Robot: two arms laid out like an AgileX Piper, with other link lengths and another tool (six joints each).
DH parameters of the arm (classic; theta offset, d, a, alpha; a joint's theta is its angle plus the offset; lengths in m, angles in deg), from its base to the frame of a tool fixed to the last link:
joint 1: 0 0.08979 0 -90
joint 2: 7.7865 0 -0.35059 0
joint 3: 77.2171 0 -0.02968 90
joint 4: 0 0.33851 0 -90
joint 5: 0 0 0 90
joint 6: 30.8 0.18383 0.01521 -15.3
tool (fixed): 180 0.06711 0 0
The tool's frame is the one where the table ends.
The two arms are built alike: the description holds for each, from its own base.
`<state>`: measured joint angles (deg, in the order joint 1, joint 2, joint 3, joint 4, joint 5, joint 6); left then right.
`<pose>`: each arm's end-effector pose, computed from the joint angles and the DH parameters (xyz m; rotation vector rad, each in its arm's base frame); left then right.
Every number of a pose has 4 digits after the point. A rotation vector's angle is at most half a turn.
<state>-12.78 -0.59 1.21 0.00 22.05 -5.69 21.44 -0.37 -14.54 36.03 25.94 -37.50</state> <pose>0.2218 -0.0273 0.1077 -2.1329 0.5178 -1.7566 0.1498 0.1510 0.2661 -1.6236 -0.3392 -1.4315</pose>
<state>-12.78 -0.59 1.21 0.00 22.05 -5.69 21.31 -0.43 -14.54 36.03 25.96 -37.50</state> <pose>0.2218 -0.0273 0.1077 -2.1329 0.5178 -1.7566 0.1499 0.1507 0.2662 -1.6237 -0.3379 -1.4337</pose>
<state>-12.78 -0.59 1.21 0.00 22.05 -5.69 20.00 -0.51 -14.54 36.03 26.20 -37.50</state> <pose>0.2218 -0.0273 0.1077 -2.1329 0.5178 -1.7566 0.1527 0.1475 0.2656 -1.6338 -0.3223 -1.4478</pose>
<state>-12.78 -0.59 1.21 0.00 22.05 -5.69 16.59 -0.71 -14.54 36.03 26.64 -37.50</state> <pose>0.2218 -0.0273 0.1077 -2.1329 0.5178 -1.7566 0.1599 0.1388 0.2647 -1.6575 -0.2797 -1.4873</pose>
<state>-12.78 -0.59 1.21 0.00 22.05 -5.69 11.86 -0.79 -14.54 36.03 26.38 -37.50</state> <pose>0.2218 -0.0273 0.1077 -2.1329 0.5178 -1.7566 0.1710 0.1246 0.2659 -1.6827 -0.2124 -1.5541</pose>
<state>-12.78 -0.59 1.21 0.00 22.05 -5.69 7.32 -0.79 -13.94 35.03 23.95 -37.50</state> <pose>0.2218 -0.0273 0.1077 -2.1329 0.5178 -1.7566 0.1853 0.1043 0.2677 -1.7029 -0.1391 -1.6560</pose>
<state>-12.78 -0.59 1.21 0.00 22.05 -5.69 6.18 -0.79 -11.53 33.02 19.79 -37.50</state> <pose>0.2218 -0.0273 0.1077 -2.1329 0.5178 -1.7566 0.1980 0.0898 0.2574 -1.7222 -0.1060 -1.7281</pose>
